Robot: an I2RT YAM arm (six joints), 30 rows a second.
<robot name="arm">
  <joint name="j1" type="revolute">
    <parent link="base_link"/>
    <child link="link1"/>
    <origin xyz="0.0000 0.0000 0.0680" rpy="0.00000 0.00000 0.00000"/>
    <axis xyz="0 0 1"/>
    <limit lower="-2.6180" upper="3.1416"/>
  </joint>
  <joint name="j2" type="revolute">
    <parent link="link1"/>
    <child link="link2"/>
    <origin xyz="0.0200 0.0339 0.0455" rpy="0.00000 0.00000 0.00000"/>
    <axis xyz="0 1 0"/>
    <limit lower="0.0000" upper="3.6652"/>
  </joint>
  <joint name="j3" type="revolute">
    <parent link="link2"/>
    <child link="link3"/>
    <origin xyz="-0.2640 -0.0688 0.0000" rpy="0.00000 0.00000 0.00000"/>
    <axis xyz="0 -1 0"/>
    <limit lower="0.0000" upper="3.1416"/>
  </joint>
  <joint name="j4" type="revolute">
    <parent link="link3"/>
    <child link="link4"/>
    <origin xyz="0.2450 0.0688 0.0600" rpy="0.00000 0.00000 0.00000"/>
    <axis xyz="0 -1 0"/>
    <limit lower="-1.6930" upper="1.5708"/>
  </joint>
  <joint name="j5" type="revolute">
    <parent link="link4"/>
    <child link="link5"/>
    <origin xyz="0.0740 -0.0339 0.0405" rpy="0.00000 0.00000 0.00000"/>
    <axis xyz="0 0 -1"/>
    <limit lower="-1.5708" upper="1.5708"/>
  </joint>
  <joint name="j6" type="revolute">
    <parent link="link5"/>
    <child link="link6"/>
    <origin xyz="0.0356 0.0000 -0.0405" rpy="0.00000 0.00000 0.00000"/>
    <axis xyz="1 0 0"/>
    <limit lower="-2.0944" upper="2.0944"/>
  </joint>
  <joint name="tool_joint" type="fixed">
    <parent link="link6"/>
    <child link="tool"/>
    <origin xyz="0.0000 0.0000 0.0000" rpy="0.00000 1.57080 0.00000"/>
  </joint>
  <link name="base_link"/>
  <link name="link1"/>
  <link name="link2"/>
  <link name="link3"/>
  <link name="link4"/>
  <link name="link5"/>
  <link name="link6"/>
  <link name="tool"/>
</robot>
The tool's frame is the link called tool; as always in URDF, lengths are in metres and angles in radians.
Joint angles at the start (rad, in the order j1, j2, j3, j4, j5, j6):
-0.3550 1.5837 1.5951 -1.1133 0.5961 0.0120
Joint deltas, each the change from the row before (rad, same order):
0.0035 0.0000 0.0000 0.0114 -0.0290 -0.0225
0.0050 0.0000 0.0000 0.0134 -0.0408 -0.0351
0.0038 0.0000 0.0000 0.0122 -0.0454 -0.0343
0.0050 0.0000 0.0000 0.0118 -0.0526 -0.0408
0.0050 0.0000 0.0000 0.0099 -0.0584 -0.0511
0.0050 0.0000 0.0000 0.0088 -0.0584 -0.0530
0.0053 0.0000 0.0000 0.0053 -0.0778 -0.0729
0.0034 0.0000 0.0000 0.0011 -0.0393 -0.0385
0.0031 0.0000 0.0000 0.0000 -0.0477 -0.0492
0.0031 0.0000 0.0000 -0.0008 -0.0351 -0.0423
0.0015 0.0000 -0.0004 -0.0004 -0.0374 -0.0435
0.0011 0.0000 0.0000 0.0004 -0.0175 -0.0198
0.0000 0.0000 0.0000 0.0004 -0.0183 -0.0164
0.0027 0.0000 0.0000 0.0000 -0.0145 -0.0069
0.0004 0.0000 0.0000 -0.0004 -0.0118 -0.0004
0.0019 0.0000 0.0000 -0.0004 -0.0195 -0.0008
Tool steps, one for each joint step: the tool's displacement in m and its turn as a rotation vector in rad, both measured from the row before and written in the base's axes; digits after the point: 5 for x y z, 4 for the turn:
0.00197 0.00137 0.00004 0.0165 -0.0050 0.0335
0.00255 0.00208 -0.00001 0.0224 -0.0030 0.0506
0.00236 0.00194 -0.00007 0.0254 -0.0045 0.0519
0.00258 0.00257 -0.00010 0.0283 -0.0035 0.0627
0.00247 0.00287 -0.00017 0.0289 0.0005 0.0749
0.00232 0.00298 -0.00012 0.0265 0.0003 0.0777
0.00228 0.00386 -0.00035 0.0337 0.0038 0.1055
0.00105 0.00225 -0.00019 0.0157 0.0022 0.0559
0.00100 0.00249 -0.00025 0.0176 0.0030 0.0693
0.00072 0.00213 -0.00018 0.0099 0.0033 0.0571
0.00057 0.00172 -0.00025 0.0107 0.0016 0.0579
0.00036 0.00091 -0.00001 0.0049 -0.0006 0.0271
0.00025 0.00060 0.00000 0.0070 -0.0018 0.0235
0.00043 0.00132 -0.00001 0.0085 -0.0025 0.0161
0.00013 0.00053 -0.00003 0.0096 -0.0026 0.0068
0.00036 0.00126 -0.00002 0.0157 -0.0045 0.0126

